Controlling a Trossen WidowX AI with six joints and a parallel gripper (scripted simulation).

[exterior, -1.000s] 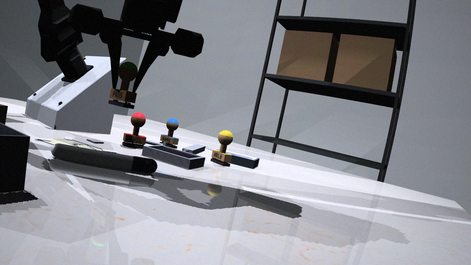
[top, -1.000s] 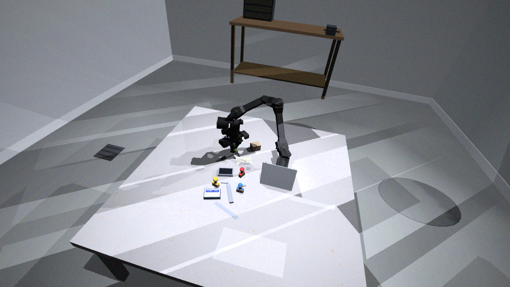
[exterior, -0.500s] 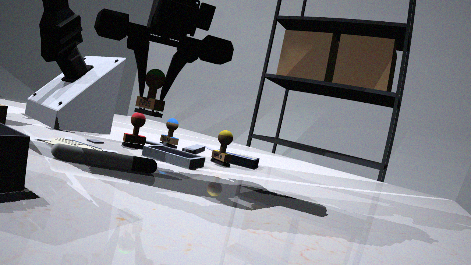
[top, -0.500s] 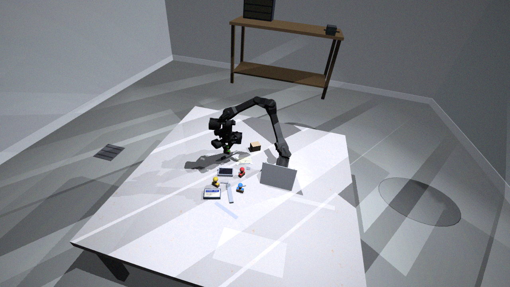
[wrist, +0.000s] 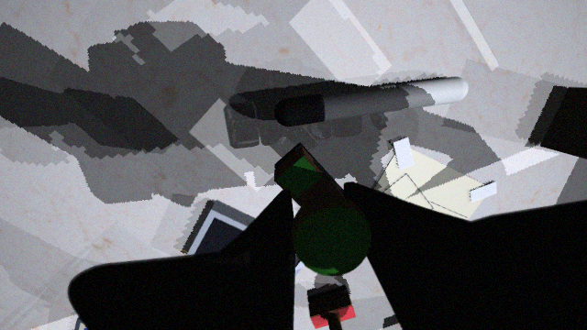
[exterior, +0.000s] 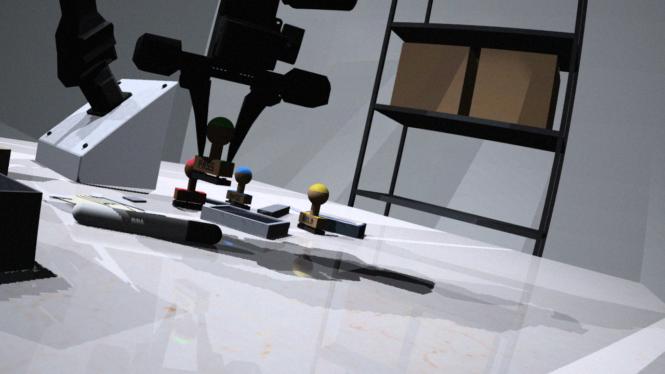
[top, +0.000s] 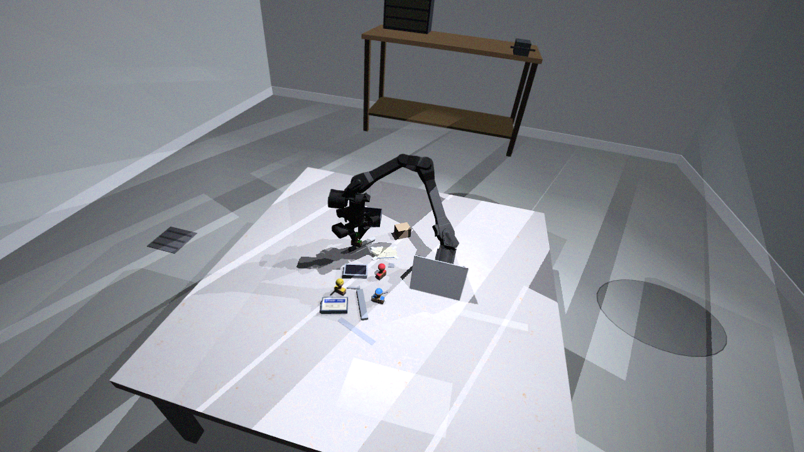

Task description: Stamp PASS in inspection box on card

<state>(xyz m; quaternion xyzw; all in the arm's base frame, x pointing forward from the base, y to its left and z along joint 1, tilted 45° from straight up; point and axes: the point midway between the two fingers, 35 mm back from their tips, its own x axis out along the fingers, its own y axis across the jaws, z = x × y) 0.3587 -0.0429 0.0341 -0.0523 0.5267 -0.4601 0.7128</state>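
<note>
The ink pad lies 3 cm behind my gripper tip, 10 cm to the left of it and 7 cm below it. Also, from my gripper tip: cream card (11 cm behind, 5 cm to the right, 8 cm below); red stamp (13 cm behind, 8 cm to the left, 6 cm below); green stamp (right at my gripper tip).
</note>
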